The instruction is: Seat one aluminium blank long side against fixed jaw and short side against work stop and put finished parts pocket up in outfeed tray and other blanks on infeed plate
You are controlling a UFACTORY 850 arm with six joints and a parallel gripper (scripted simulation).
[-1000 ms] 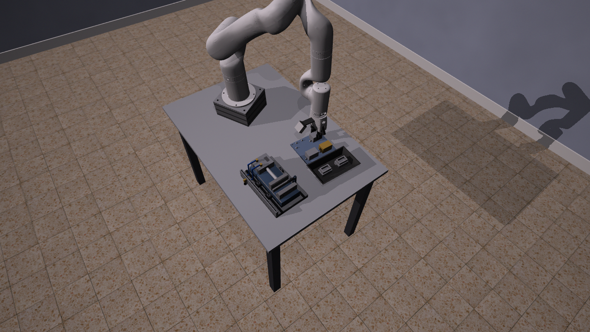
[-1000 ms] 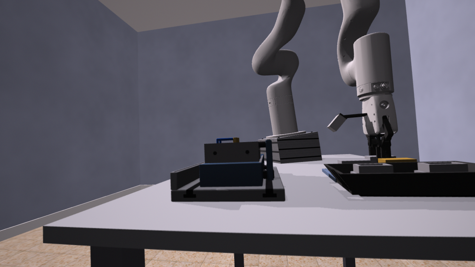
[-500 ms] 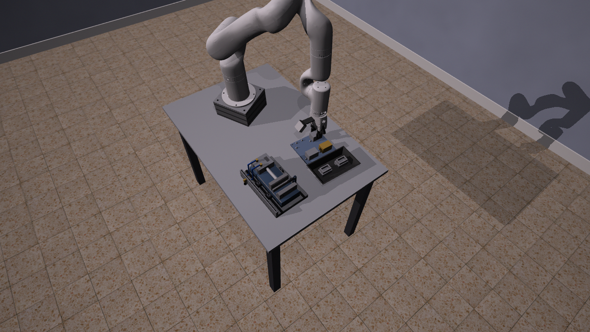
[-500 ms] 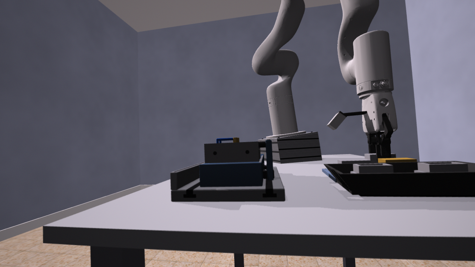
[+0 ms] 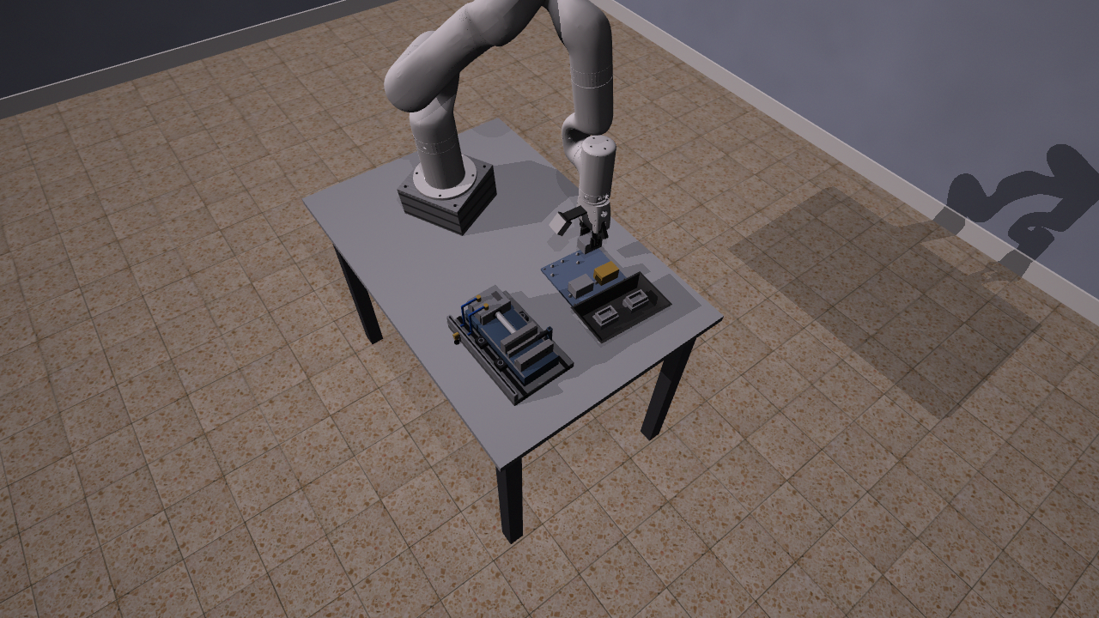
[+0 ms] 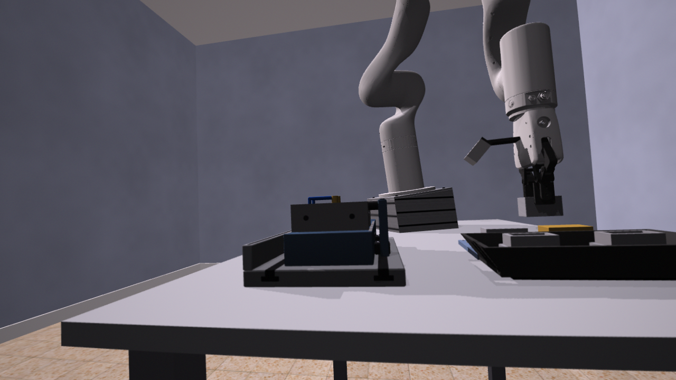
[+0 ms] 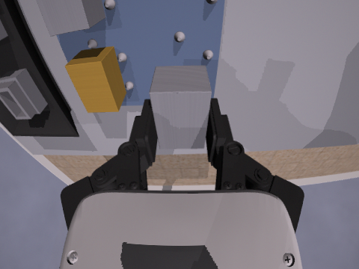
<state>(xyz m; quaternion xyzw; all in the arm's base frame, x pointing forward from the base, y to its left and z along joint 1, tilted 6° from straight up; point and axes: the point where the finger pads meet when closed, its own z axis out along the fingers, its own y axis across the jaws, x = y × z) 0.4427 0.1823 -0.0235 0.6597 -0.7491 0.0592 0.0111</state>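
My hand is 9 cm short of the brass blank, 7 cm above it and 1 cm to the left of it. Round my hand: aluminium blank: 2 cm below.
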